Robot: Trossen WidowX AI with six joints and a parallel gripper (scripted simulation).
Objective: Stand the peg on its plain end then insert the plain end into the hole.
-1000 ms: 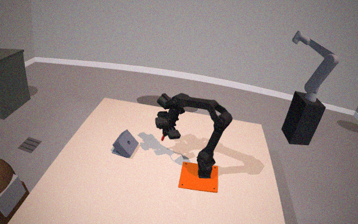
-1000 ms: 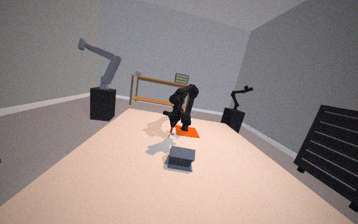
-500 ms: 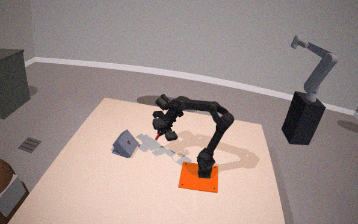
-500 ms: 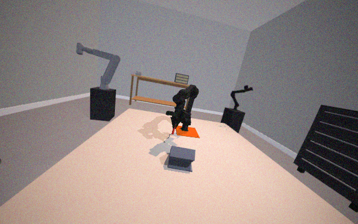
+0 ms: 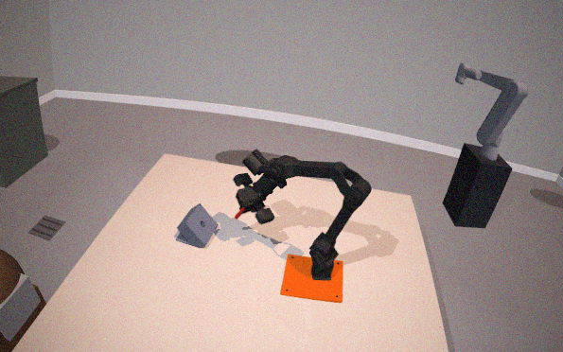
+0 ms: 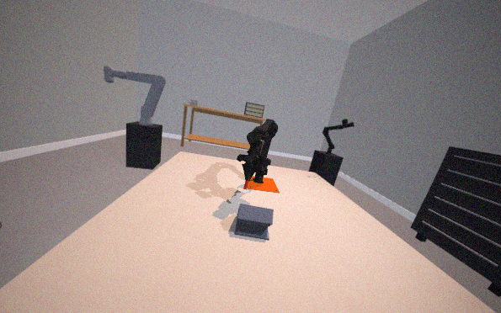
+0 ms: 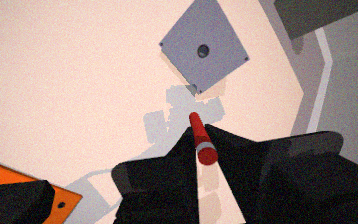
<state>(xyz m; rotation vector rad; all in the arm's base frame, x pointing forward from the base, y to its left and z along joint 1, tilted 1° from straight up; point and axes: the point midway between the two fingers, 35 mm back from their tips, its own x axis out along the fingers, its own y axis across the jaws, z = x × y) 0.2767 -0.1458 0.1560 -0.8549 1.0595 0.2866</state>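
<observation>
The grey sloped panel is 16 cm ahead of my gripper tip, 2 cm to the left of it and 8 cm below it. Also, from my gripper tip: red peg 1 cm behind, 1 cm above.
</observation>
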